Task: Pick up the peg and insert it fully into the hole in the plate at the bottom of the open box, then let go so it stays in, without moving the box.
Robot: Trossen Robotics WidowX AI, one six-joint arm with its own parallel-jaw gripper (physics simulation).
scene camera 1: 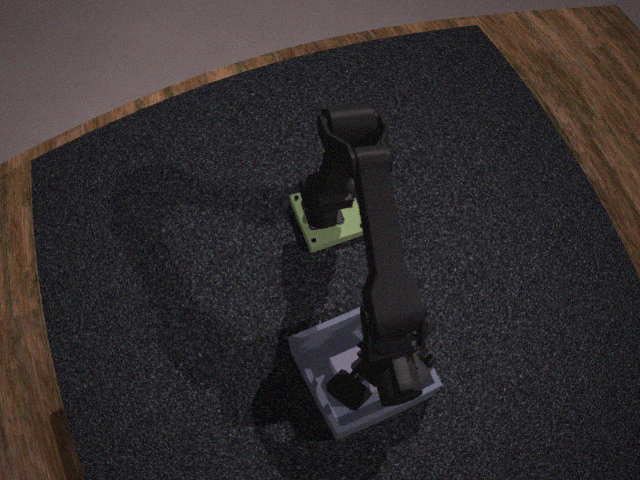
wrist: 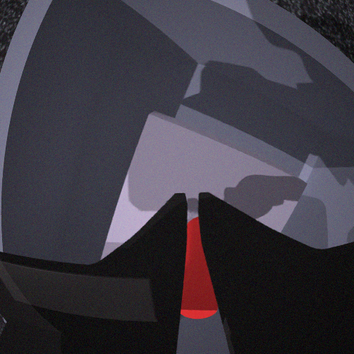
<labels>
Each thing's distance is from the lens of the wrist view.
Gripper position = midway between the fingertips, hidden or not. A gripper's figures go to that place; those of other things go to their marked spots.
gripper (wrist: 191,202): 0.10 m
grey box (wrist: 84,84): 0.13 m
red peg (wrist: 198,300): 0.08 m
The marked spots on the grey box and the red peg are 0.11 m apart.
</labels>
